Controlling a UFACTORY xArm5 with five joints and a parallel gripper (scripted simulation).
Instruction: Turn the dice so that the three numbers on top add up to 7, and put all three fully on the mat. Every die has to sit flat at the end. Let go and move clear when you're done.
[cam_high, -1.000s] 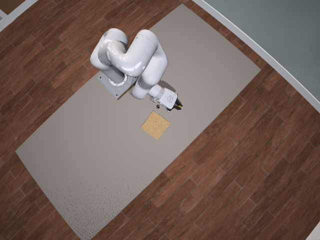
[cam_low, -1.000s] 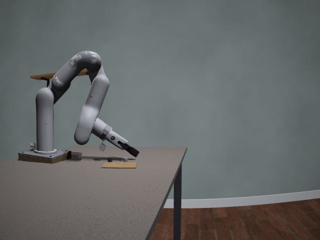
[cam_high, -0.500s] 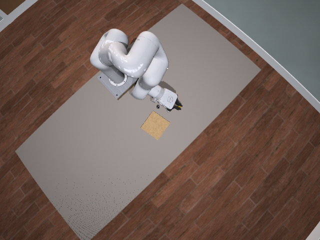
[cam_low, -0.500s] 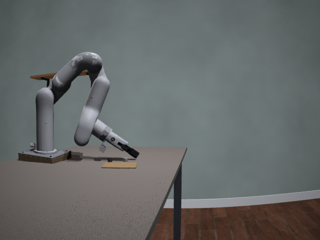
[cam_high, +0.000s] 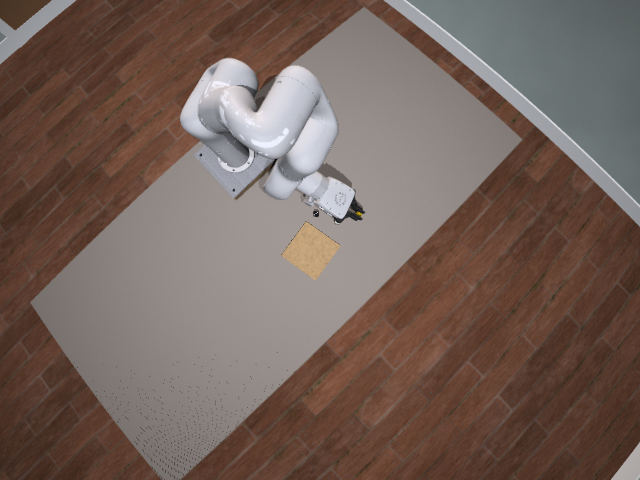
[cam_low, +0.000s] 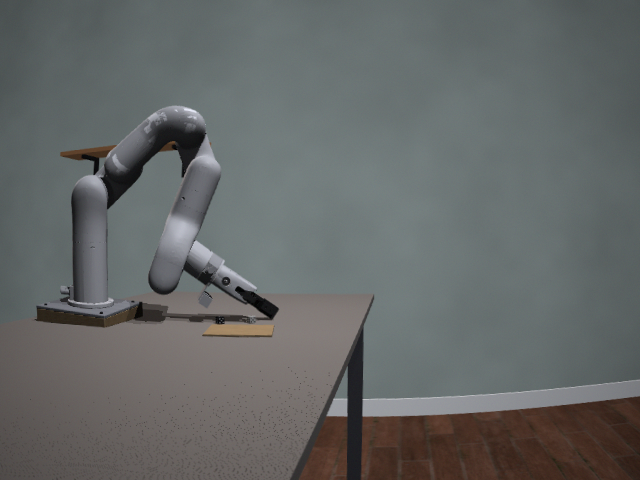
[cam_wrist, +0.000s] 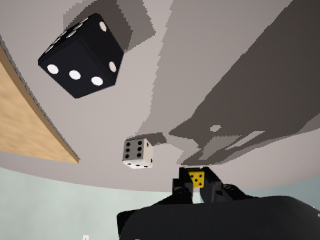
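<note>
Now: hand 1 cm short of the yellow die and 1 cm above it. The rest, counted from my hand: white die 6 cm to the right, 4 cm behind, 2 cm below; black die 11 cm behind, 8 cm to the right, 2 cm below; tan mat 18 cm to the right, 5 cm behind, 2 cm below.
</note>
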